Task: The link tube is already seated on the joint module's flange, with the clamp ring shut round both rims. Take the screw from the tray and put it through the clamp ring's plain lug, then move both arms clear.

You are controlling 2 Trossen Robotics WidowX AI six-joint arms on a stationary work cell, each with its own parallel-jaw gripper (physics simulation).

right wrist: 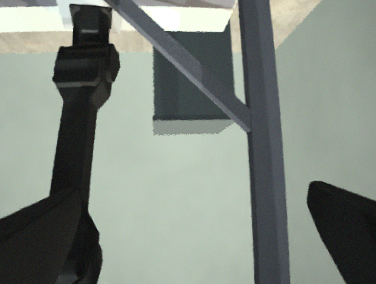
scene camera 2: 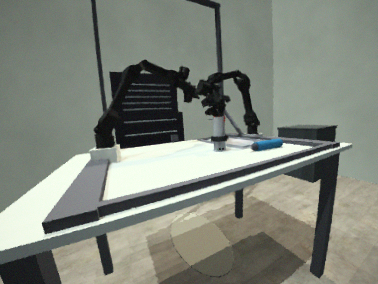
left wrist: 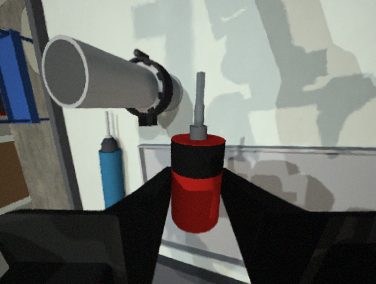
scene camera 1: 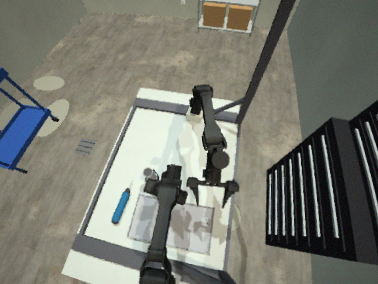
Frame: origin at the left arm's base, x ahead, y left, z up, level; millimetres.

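Seen in the pictures: left gripper, fingertip midpoint: (left wrist: 195, 172); right gripper, fingertip midpoint: (right wrist: 195, 196) (scene camera 2: 203, 97) (scene camera 1: 210, 207); left arm's base, origin of the base link: (right wrist: 91, 16) (scene camera 2: 252, 133); right arm's base, origin of the base link: (scene camera 2: 105, 147) (scene camera 1: 196, 110).
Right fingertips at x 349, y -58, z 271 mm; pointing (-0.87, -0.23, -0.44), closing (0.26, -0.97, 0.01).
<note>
Offsets run from my right fingertips to a thing's top centre. "*": to the spot under its first point.
The grey link tube @(dx +64, dy +328, dz -137 mm) (scene camera 1: 148, 172) (scene camera 2: 219, 126) (left wrist: 107, 77) stands upright on the joint module @(dx +64, dy +328, dz -234 mm) (scene camera 2: 219, 147), with the black clamp ring @(dx +61, dy +327, dz -227 mm) (scene camera 2: 219, 138) (left wrist: 166, 92) round the joint. My left gripper (scene camera 2: 217, 113) (left wrist: 195, 172) is shut on a red-and-black driver @(dx +25, dy +222, dz -131 mm) (left wrist: 196, 195) with a thin grey shaft, held above the table close beside the tube; its fingertips are hidden in scene camera 1. My right gripper (scene camera 1: 211, 205) (right wrist: 195, 196) is open and empty, high above the tray's right side. The light grey tray @(dx -103, dy +143, dz -282 mm) (scene camera 1: 190, 243) (left wrist: 340, 185) is partly hidden; I cannot make out the screw in it.
A blue screwdriver @(* dx -132, dy +416, dz -259 mm) (scene camera 1: 121, 206) (scene camera 2: 267, 144) (left wrist: 111, 177) lies left of the tray in scene camera 1. A dark raised border (scene camera 2: 165, 190) runs round the table top. A dark upright post (scene camera 1: 260, 75) (right wrist: 265, 150) stands at the table's side.
</note>
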